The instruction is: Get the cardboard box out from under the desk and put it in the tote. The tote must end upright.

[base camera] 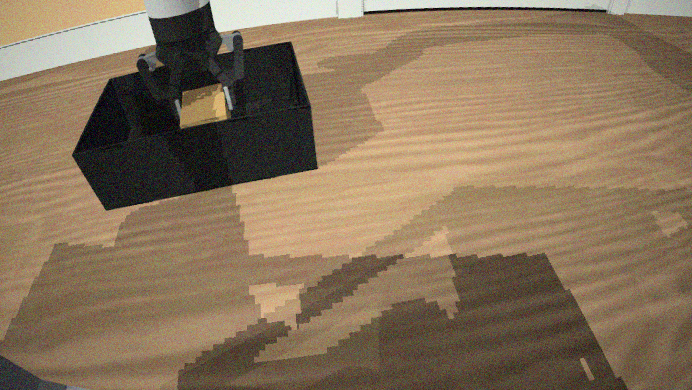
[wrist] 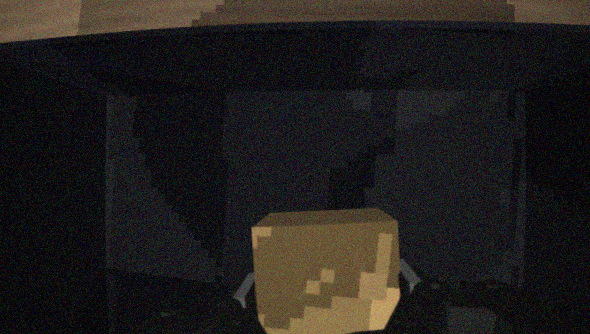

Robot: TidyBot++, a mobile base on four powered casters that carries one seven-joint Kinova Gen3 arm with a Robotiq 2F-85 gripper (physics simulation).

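Frame: origin at the arm's base, x up, y ahead, z left, level; millimetres.
Seen in the pictures: gripper, fingertip midpoint: (base camera: pixel 207 113) (wrist: pixel 326 286).
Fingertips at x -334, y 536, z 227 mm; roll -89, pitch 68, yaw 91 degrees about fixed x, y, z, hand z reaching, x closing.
Note:
A point is followed by its place in that frame.
The black tote (base camera: pixel 270 145) @(x -344, y 474, z 125 mm) (wrist: pixel 310 55) @(x -326, y 640, z 265 mm) stands upright on the floor at the upper left of the base camera view, open side up. My gripper (base camera: pixel 204 102) @(x -333, y 536, z 227 mm) (wrist: pixel 326 286) @(x -333, y 536, z 227 mm) is shut on the cardboard box and points down into the tote's opening. The cardboard box (base camera: pixel 202 107) @(x -308, y 513, z 219 mm) (wrist: pixel 325 260) @(x -309, y 554, z 233 mm) is a small tan block between the two fingertips. In the base camera view it shows just above the tote's near wall, whose edge meets its lower part. In the wrist view the tote's dark inside surrounds it. Whether the box touches the tote's floor is hidden.
The wooden floor (base camera: pixel 500 150) @(x -396, y 532, z -186 mm) (wrist: pixel 40 17) @(x -396, y 646, z 494 mm) stretches around the tote, with several shadows on it. A white baseboard (base camera: pixel 75 47) @(x -357, y 930, z 748 mm) and a wall run behind the tote. A dark piece (base camera: pixel 22 375) shows at the lower left corner of the base camera view.

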